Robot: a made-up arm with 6 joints. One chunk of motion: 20 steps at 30 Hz.
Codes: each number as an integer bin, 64 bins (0 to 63) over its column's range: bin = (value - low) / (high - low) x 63, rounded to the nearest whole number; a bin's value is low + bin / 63 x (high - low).
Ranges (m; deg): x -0.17..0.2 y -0.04..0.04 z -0.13..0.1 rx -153..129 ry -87..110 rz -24..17
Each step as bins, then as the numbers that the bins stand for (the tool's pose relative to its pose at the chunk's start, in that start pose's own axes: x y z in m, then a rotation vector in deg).
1 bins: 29 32 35 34 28 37
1 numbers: 0.0003 0.0006 -0.0022 -0.81 0.56 0.08
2 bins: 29 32 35 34 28 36
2 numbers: 0.0003 0.0006 -0.0022 -0.81 0.56 -0.57
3 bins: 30 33 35 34 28 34
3 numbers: 0.0062 0.0019 -0.0022 -0.81 0.56 -1.87
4 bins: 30 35 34 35 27 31
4 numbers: 0.0062 0.0044 -0.0059 3.67 -2.57 -3.83
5 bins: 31 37 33 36 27 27
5 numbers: 0.0121 0.0070 -0.0095 8.14 -2.57 -6.43
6 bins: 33 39 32 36 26 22
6 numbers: 0.0238 0.0095 -0.0132 8.14 -5.70 -9.68
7 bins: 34 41 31 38 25 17
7 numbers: 0.0297 0.0121 -0.0168 17.10 -8.83 -12.94
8 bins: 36 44 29 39 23 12
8 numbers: 0.0414 0.0159 -0.0241 21.57 -15.08 -16.19
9 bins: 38 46 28 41 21 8
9 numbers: 0.0532 0.0184 -0.0278 30.52 -21.33 -18.79
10 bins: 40 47 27 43 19 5
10 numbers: 0.0649 0.0197 -0.0314 39.48 -27.59 -20.75
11 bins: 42 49 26 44 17 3
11 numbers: 0.0767 0.0222 -0.0351 43.95 -33.84 -22.05
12 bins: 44 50 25 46 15 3
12 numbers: 0.0884 0.0235 -0.0387 52.90 -40.10 -22.05
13 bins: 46 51 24 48 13 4
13 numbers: 0.1002 0.0248 -0.0424 61.86 -46.35 -21.40
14 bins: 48 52 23 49 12 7
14 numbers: 0.1119 0.0260 -0.0460 66.33 -49.48 -19.44
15 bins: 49 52 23 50 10 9
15 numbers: 0.1178 0.0260 -0.0460 70.81 -55.73 -18.14
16 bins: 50 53 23 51 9 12
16 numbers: 0.1237 0.0273 -0.0460 75.29 -58.86 -16.19
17 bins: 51 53 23 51 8 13
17 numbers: 0.1295 0.0273 -0.0460 75.29 -61.98 -15.54
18 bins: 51 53 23 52 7 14
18 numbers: 0.1295 0.0273 -0.0460 79.76 -65.11 -14.89
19 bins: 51 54 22 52 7 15
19 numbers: 0.1295 0.0286 -0.0497 79.76 -65.11 -14.24
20 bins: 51 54 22 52 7 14
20 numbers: 0.1295 0.0286 -0.0497 79.76 -65.11 -14.89
